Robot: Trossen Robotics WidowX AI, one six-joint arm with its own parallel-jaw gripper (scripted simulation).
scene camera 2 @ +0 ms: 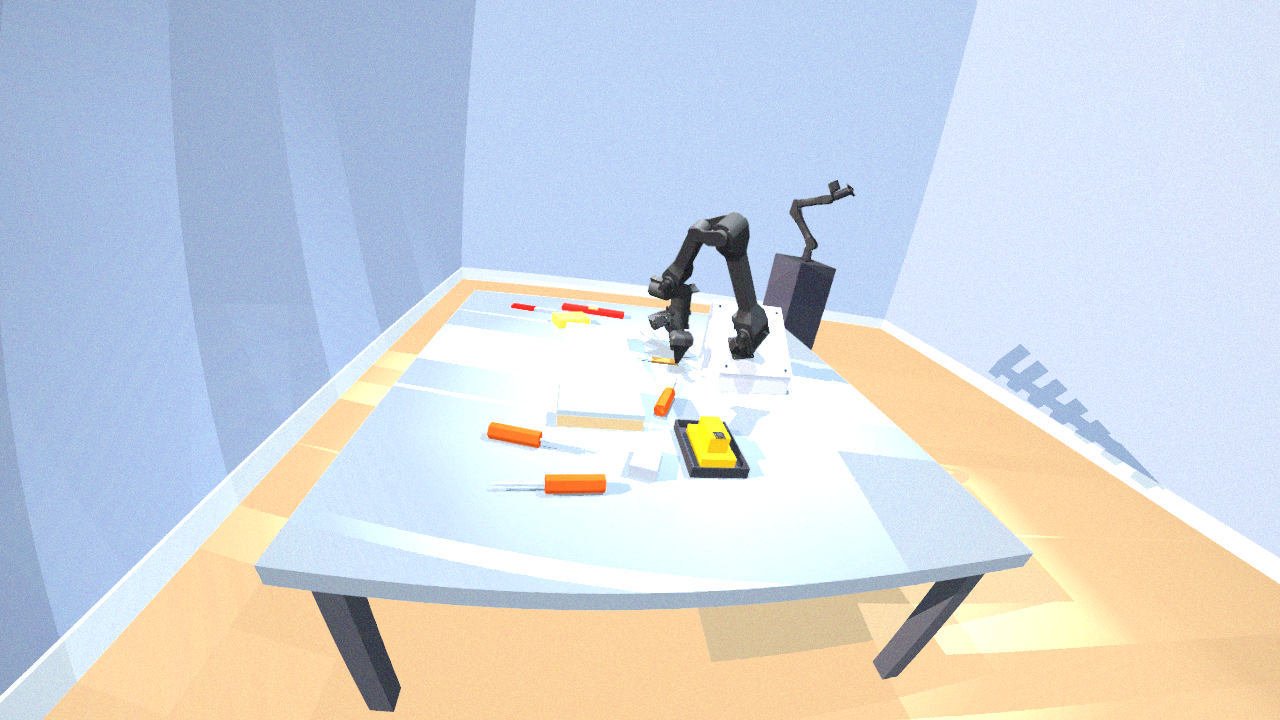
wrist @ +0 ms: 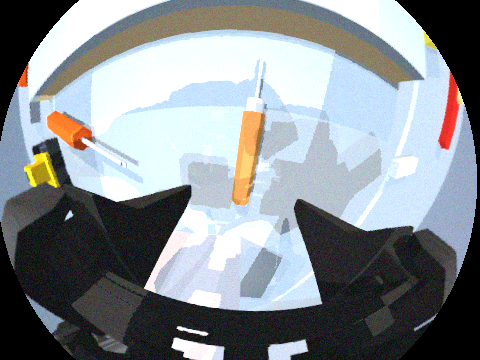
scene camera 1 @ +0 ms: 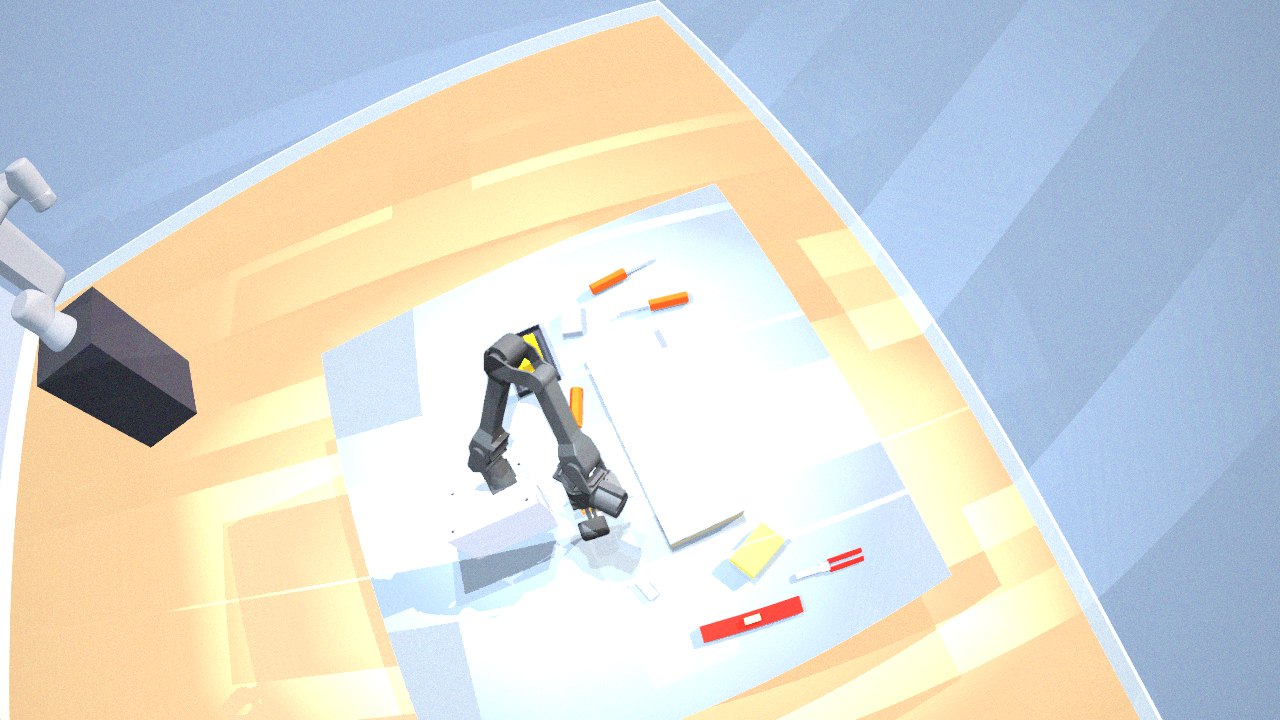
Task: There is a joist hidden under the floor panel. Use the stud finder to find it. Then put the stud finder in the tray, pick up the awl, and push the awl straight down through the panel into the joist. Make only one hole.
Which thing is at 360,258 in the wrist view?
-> My gripper.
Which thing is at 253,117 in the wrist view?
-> An awl.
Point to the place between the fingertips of my gripper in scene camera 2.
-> At 674,356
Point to a yellow stud finder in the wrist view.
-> At 42,170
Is my gripper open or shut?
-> Open.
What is my gripper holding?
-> Nothing.
